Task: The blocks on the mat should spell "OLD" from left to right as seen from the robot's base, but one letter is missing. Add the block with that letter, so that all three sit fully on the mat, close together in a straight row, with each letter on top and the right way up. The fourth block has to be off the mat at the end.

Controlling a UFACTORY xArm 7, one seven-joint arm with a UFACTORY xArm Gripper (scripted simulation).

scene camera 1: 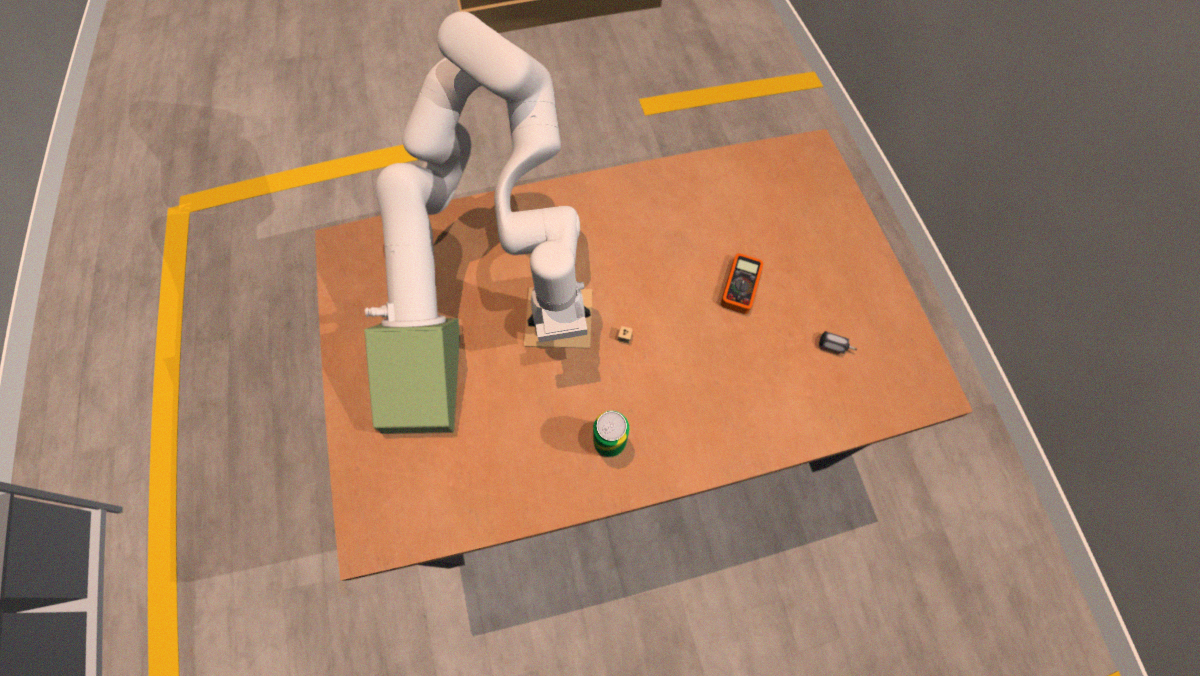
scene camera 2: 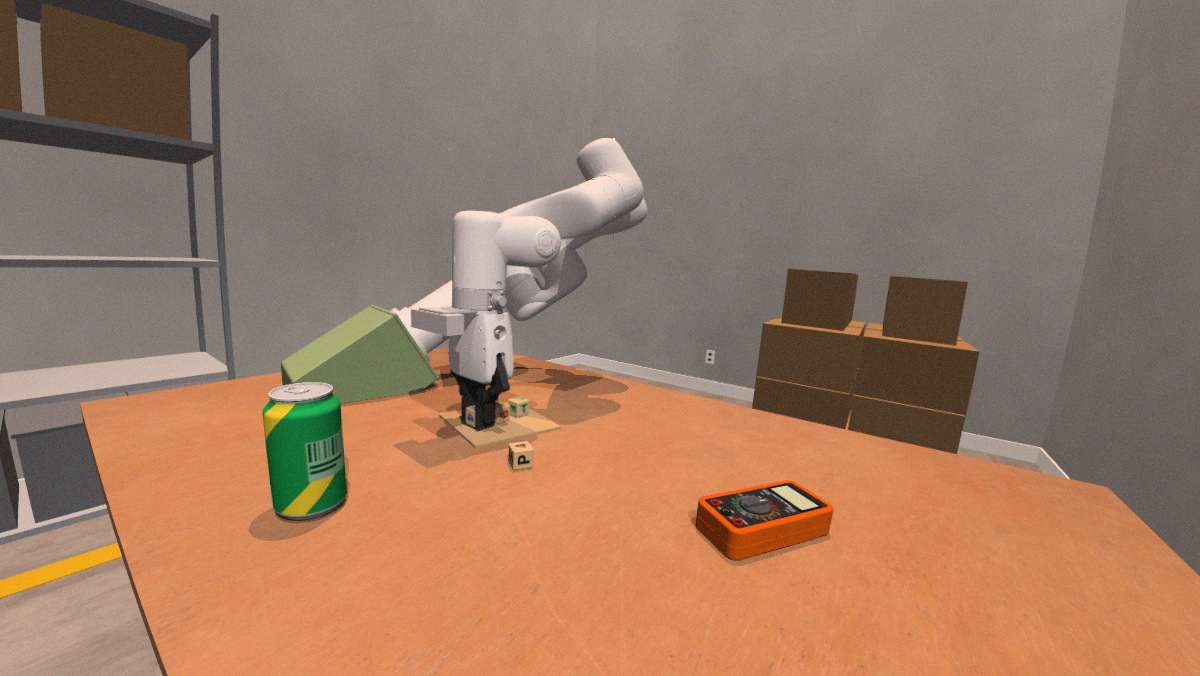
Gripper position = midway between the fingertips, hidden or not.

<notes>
I see my gripper [scene camera 2: 478,423], a can [scene camera 2: 302,422] and a tan mat [scene camera 2: 533,423].
The can shows as well in scene camera 1 [scene camera 1: 611,428]. The tan mat also shows in scene camera 1 [scene camera 1: 531,339].
</notes>
